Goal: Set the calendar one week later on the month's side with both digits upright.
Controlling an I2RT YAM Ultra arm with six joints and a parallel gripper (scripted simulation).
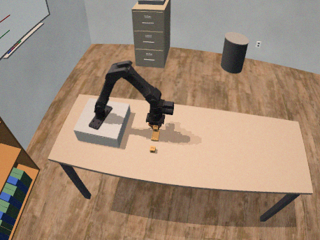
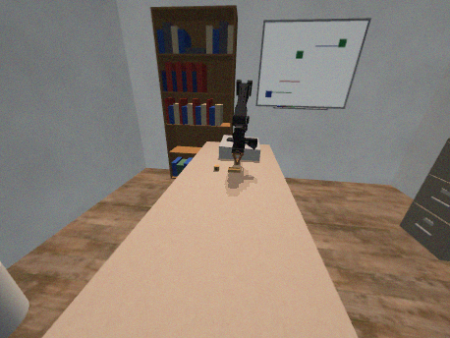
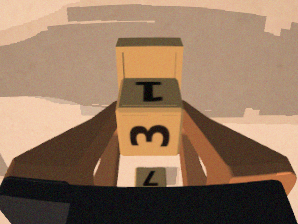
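My hand is right at the wooden digit cube. Round my hand: calendar tray 20 mm to the right, 50 mm below.
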